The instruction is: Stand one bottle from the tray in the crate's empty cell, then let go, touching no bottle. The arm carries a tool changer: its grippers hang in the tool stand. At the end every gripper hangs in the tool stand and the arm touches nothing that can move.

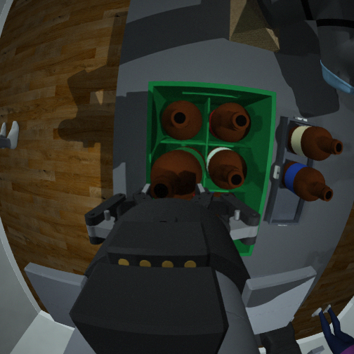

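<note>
The green crate (261, 130) stands ahead of my gripper. Brown bottles stand in its cells: far left (181, 129), far right (227, 122), and a white-banded one (225, 167) middle right. A green-banded bottle (167, 167) is middle left; its mouth shows off-centre to the lower left, so it seems to lean. My gripper (173, 189) is open, its tips low around that bottle's neck; contact cannot be told. It hides most of the near cells, where a sliver of a bottle shows. The tray (268, 214) on the right holds a cream-banded bottle (312, 141) and a blue-banded bottle (306, 181).
A tan block (254, 27) stands beyond the crate. A dark machine part with a light blue edge (334, 77) is at the far right. Pale grey panels (52, 290) (282, 295) show on both sides of the gripper body. The grey table's left edge borders a wooden floor.
</note>
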